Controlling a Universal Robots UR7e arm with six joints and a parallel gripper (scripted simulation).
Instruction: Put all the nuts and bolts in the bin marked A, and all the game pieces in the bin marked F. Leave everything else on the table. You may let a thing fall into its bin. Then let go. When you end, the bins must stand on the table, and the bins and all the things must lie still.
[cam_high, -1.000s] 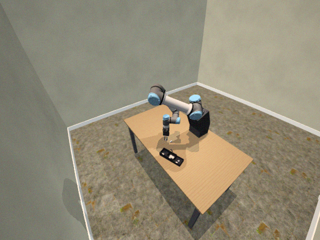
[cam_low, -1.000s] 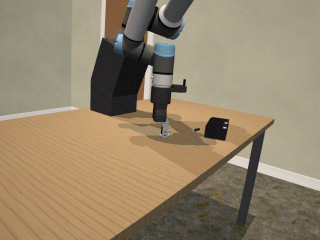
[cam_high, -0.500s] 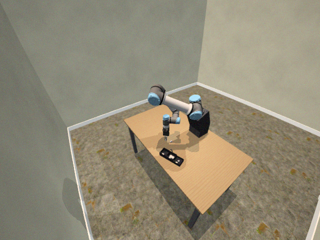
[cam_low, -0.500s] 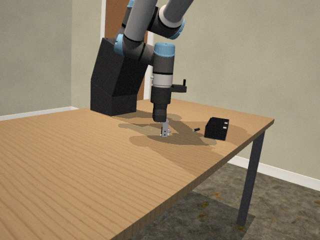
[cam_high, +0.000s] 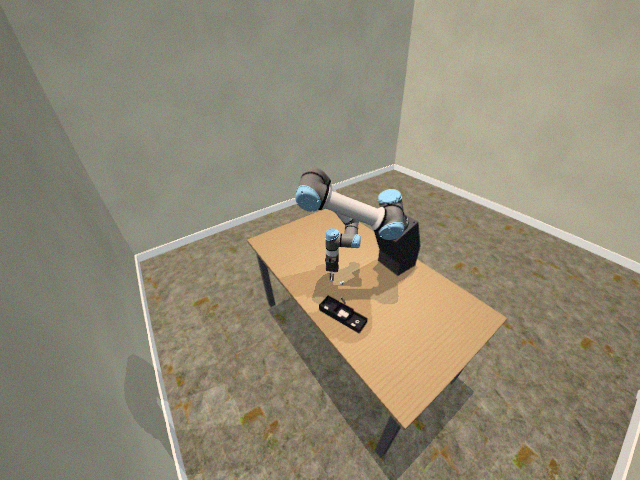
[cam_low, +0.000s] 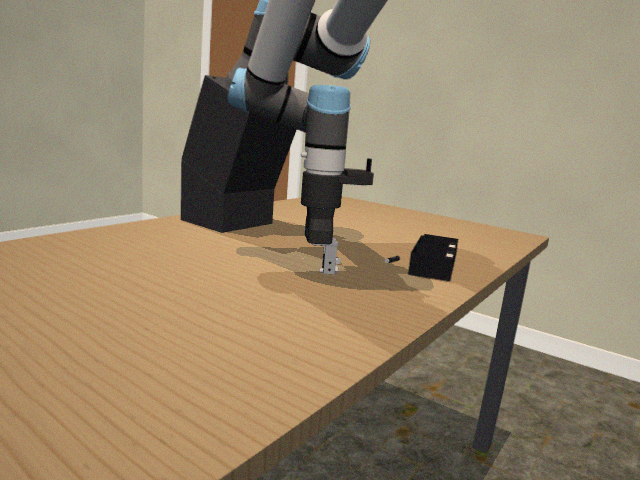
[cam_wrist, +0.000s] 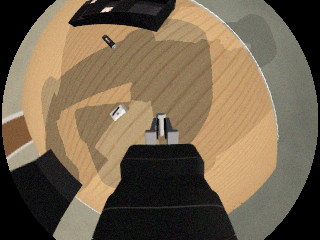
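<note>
Right now the bolt is 10 mm below my hand. Round my hand: small ring-shaped piece: 340 mm to the left, 40 mm ahead, 10 mm below; then white speckled piece: 260 mm to the left, 70 mm ahead, 10 mm below; then black bin: 260 mm to the left, 80 mm ahead.
</note>
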